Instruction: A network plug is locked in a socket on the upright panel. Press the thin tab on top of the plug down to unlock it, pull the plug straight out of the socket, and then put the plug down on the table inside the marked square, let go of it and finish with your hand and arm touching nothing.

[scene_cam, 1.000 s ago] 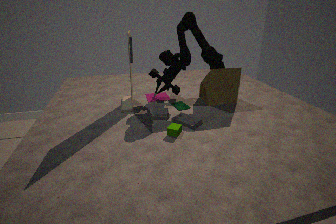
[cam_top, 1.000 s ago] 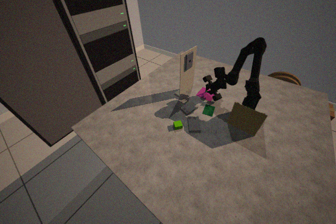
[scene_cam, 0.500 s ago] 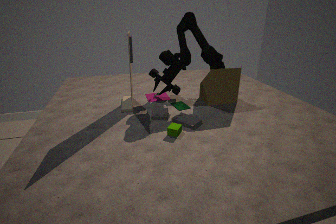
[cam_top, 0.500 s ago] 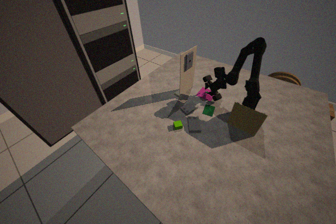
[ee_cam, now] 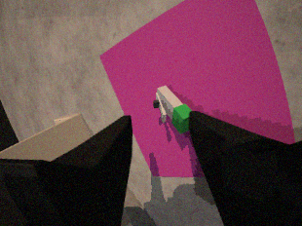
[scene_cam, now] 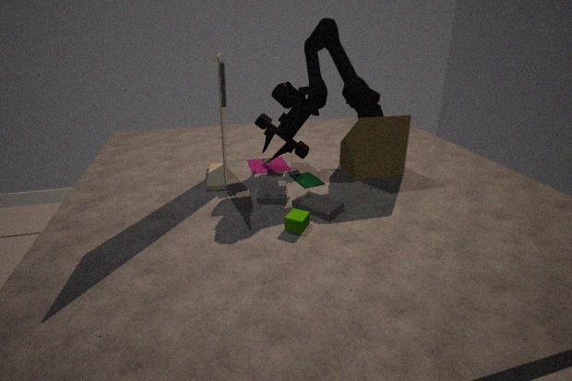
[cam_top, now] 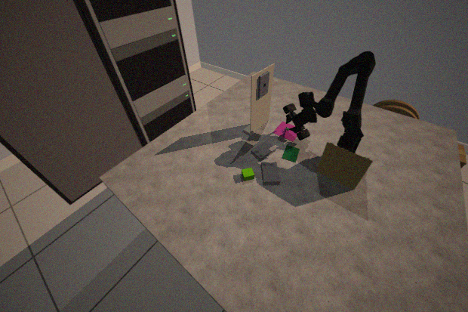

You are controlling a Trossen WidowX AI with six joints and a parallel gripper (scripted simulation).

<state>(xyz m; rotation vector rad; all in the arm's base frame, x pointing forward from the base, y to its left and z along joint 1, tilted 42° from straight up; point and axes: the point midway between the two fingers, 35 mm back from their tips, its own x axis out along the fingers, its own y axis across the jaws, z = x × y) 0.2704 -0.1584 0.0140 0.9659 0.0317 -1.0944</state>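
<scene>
The network plug lies 2 cm below my gripper tip. The rest, counted from my gripper tip: beige panel: 15 cm ahead, 13 cm above, 6 cm to the left; then magenta square: 3 cm below.
</scene>
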